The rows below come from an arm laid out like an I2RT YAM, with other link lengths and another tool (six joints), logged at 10 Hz.
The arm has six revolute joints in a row. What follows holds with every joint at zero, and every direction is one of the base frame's.
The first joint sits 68 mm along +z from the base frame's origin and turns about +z.
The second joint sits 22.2 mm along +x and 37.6 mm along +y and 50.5 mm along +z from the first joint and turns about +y.
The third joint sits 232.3 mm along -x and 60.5 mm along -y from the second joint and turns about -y.
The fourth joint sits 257.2 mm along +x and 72.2 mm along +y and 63 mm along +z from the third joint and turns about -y.
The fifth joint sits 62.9 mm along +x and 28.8 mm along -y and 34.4 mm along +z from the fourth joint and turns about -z.
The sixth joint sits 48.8 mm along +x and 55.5 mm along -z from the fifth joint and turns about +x.
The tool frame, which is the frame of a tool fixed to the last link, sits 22 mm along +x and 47 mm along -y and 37 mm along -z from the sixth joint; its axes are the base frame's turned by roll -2.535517, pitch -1.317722 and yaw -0.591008 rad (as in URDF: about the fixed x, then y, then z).
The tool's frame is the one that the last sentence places.
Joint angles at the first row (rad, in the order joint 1, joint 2, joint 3, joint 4, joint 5, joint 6):
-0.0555, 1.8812, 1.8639, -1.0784, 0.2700, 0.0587
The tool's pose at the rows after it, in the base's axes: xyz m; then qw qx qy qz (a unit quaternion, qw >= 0):
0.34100 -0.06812 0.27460 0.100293 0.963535 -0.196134 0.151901
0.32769 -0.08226 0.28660 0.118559 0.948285 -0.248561 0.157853
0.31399 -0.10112 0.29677 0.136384 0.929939 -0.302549 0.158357
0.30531 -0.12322 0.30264 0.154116 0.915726 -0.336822 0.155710
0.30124 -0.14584 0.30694 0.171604 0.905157 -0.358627 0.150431
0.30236 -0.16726 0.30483 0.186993 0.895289 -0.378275 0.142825
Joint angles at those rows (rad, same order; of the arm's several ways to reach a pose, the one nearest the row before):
-0.0782, 1.8575, 1.8733, -1.0934, 0.2890, 0.0923
-0.1212, 1.8351, 1.8876, -1.1244, 0.3415, 0.1442
-0.1823, 1.8230, 1.9090, -1.1592, 0.3854, 0.1870
-0.2497, 1.8274, 1.9317, -1.1734, 0.4120, 0.1851
-0.3135, 1.8542, 1.9748, -1.1841, 0.4311, 0.1614
-0.3678, 1.9029, 2.0220, -1.1829, 0.4498, 0.1445

